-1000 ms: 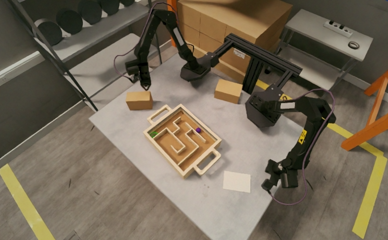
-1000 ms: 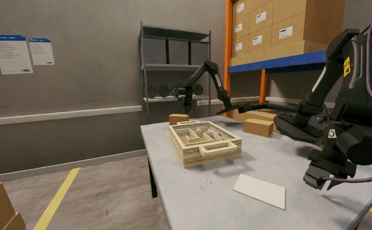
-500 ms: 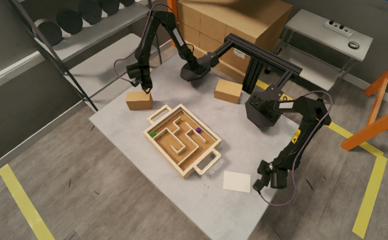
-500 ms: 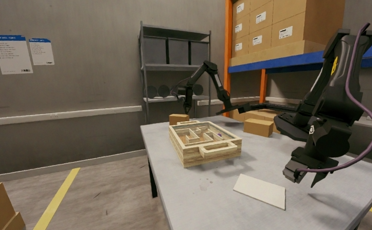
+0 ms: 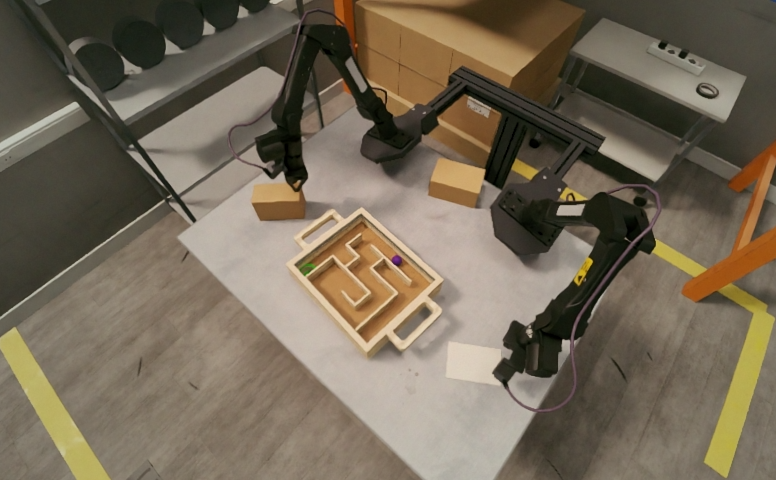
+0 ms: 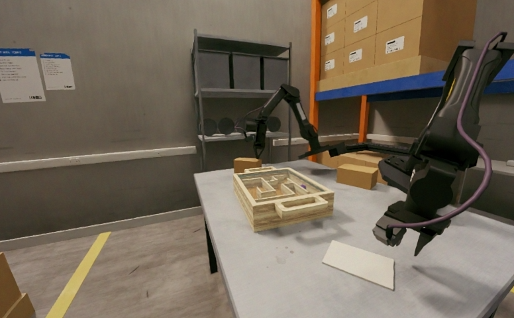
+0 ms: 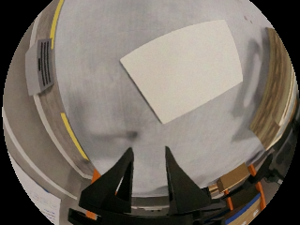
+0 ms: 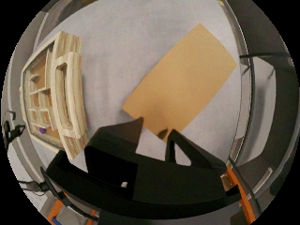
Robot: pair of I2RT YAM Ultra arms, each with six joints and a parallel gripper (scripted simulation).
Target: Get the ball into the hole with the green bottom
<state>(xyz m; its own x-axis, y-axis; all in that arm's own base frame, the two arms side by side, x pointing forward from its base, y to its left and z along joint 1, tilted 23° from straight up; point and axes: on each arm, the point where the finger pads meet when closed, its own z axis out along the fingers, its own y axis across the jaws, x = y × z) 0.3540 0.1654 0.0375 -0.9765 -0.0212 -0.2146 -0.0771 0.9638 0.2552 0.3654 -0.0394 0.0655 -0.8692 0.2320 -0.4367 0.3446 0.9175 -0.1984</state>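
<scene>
Now: the white card 80 mm ahead of my left hand, 60 mm to the right of it and 50 mm below it. Round my left hand: wooden maze board: 100 mm ahead, 460 mm to the right, 10 mm below.
</scene>
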